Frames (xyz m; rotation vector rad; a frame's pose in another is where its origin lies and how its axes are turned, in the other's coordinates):
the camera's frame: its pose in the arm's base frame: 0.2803 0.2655 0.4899 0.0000 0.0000 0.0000
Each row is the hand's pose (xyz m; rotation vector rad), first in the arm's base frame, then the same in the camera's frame.
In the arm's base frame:
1: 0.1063 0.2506 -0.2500 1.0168 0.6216 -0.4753
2: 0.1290 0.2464 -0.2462 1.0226 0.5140 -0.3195
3: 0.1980 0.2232 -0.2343 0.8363 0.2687 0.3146
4: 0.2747 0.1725 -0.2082 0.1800 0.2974 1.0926
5: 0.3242 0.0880 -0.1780 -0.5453 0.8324 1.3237
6: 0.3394 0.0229 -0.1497 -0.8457 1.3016 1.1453
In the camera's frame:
1: -0.1740 -0.0149 -0.7399 1.0168 0.6216 -0.4753
2: -0.1513 -0.0191 -0.7361 1.0226 0.5140 -0.3195
3: -0.0823 -0.0423 -0.7242 0.8363 0.2687 0.3146
4: -0.0056 -0.0930 -0.6981 0.1800 0.2974 1.0926
5: 0.0439 -0.1775 -0.6679 -0.5453 0.8324 1.3237
6: 0.0591 -0.2426 -0.6396 -0.8457 1.3016 1.1453

